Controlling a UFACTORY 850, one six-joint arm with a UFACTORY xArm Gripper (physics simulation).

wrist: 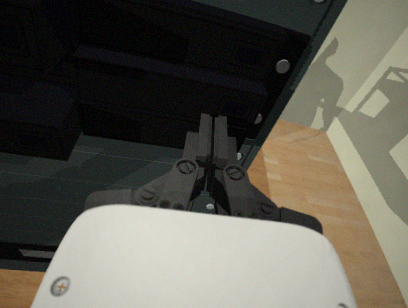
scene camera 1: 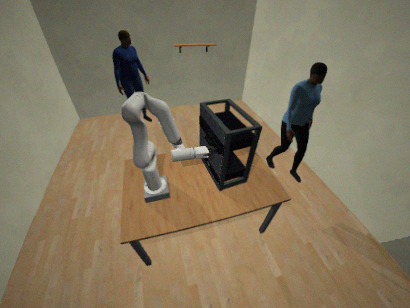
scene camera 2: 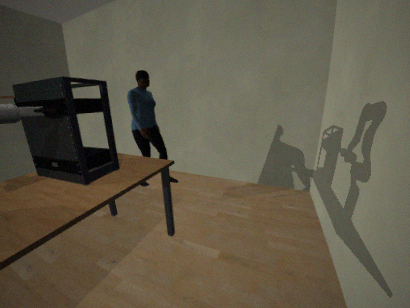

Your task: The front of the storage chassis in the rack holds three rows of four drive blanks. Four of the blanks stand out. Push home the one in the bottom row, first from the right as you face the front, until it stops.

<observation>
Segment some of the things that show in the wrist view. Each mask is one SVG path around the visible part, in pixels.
My gripper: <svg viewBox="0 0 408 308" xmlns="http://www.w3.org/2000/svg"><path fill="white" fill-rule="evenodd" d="M358 307L344 267L333 245L323 236L323 228L320 221L313 216L298 211L277 207L272 200L252 185L247 171L238 165L236 137L227 136L227 116L218 115L218 117L215 117L212 130L212 117L209 114L201 113L199 133L187 131L183 157L174 163L170 172L143 185L138 190L96 191L87 197L83 213L73 222L61 241L30 308ZM206 176L206 191L209 192L209 197L215 200L216 215L191 212L194 199L200 196L201 191L204 191Z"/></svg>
A dark rack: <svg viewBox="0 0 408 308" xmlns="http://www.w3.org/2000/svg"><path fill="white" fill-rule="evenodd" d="M206 176L204 191L201 191L200 196L194 199L191 212L216 215L215 200L209 197L209 192L206 191ZM0 269L46 272L67 231L83 213L87 197L96 191L138 190L143 185L170 172L174 163L183 157L187 131L199 133L201 113L209 114L212 117L212 130L215 117L218 117L218 115L227 116L227 136L236 137L238 165L247 171L348 0L0 0Z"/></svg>
</observation>
